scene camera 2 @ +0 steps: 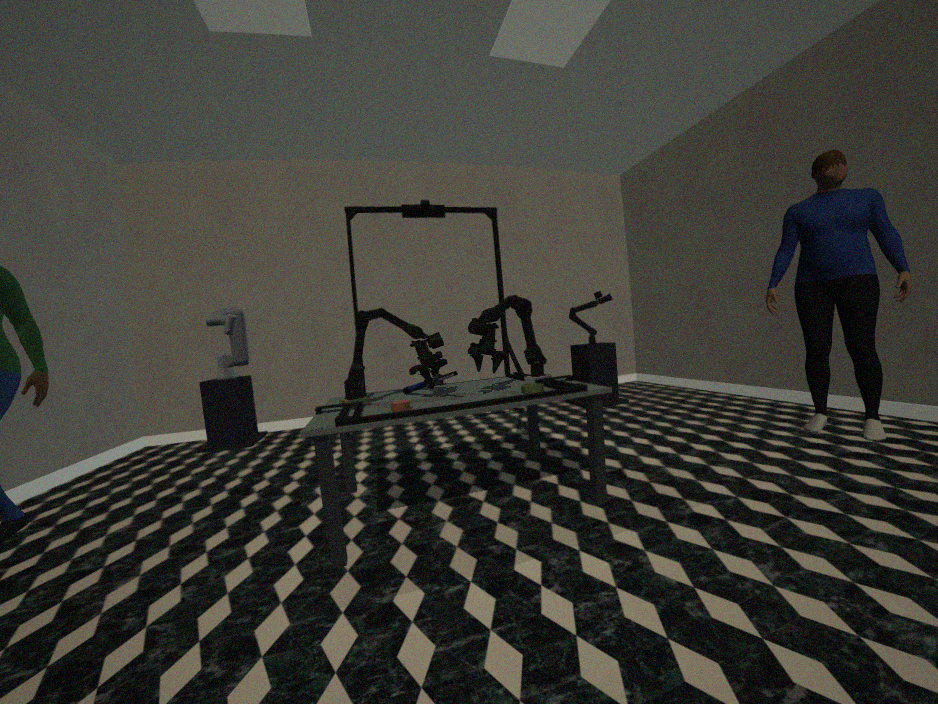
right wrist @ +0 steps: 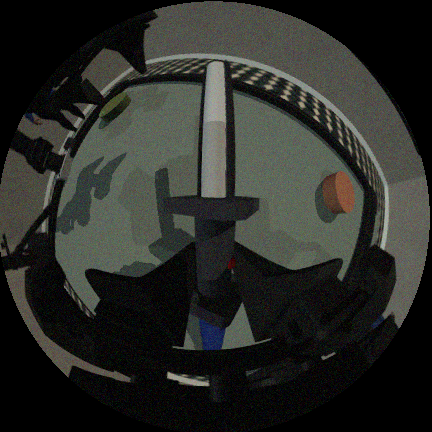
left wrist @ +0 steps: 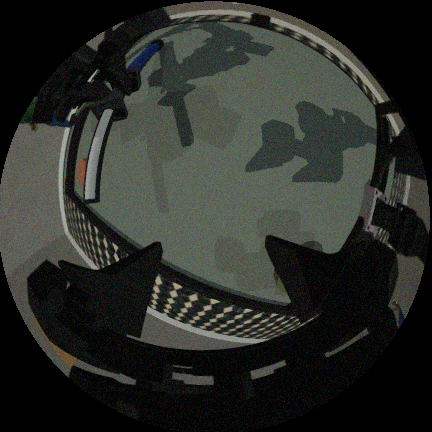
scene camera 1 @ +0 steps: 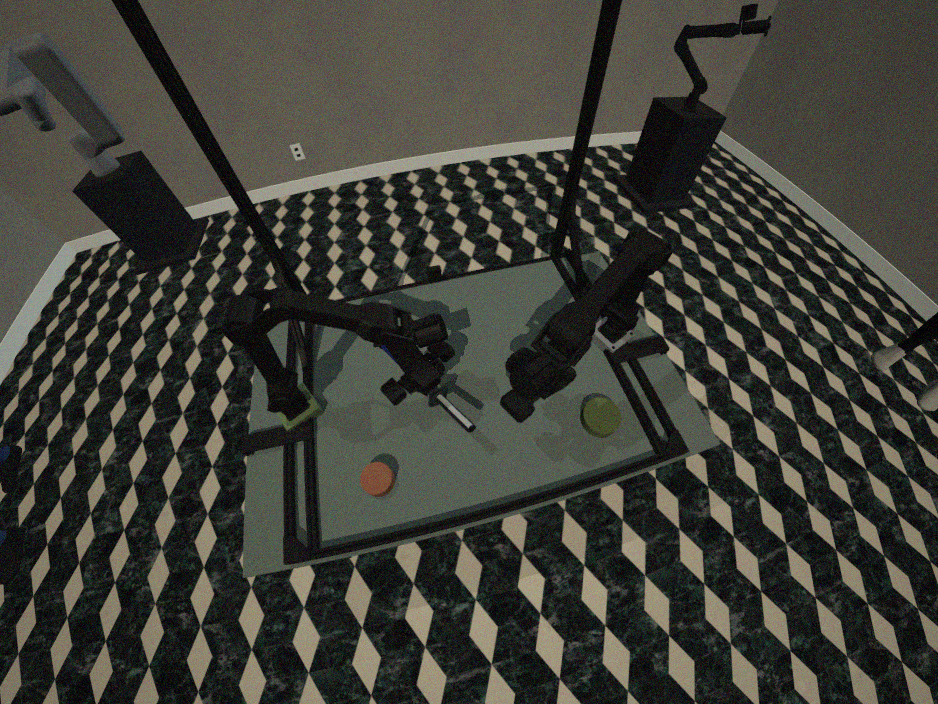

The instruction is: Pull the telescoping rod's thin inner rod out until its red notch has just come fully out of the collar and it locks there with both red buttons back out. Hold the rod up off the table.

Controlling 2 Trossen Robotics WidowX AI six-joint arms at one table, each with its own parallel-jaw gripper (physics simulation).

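Observation:
The telescoping rod is held above the table, its shadow apart from it. Its white inner rod [scene camera 1: 456, 411] [left wrist: 98, 155] [right wrist: 214, 130] sticks out of a dark flanged collar [right wrist: 212, 207]; the blue tube [left wrist: 145, 56] [right wrist: 212, 336] is on the other side. In the right wrist view one red button [right wrist: 231, 263] shows beside the fingers; the other button and a red notch do not show. My right gripper [scene camera 1: 424, 375] [scene camera 2: 430, 373] [right wrist: 212, 246] is shut on the collar. My left gripper [scene camera 1: 540, 394] [scene camera 2: 487, 366] [left wrist: 213, 244] is open and empty, apart from the rod's white end.
An orange disc [scene camera 1: 376, 478] [scene camera 2: 400, 406] [left wrist: 82, 171] [right wrist: 339, 192] lies near the table's front left. A green disc [scene camera 1: 600, 416] [scene camera 2: 531, 387] [right wrist: 115, 106] lies at the right, beyond my left gripper. Dark frame bars [scene camera 1: 484, 519] edge the table.

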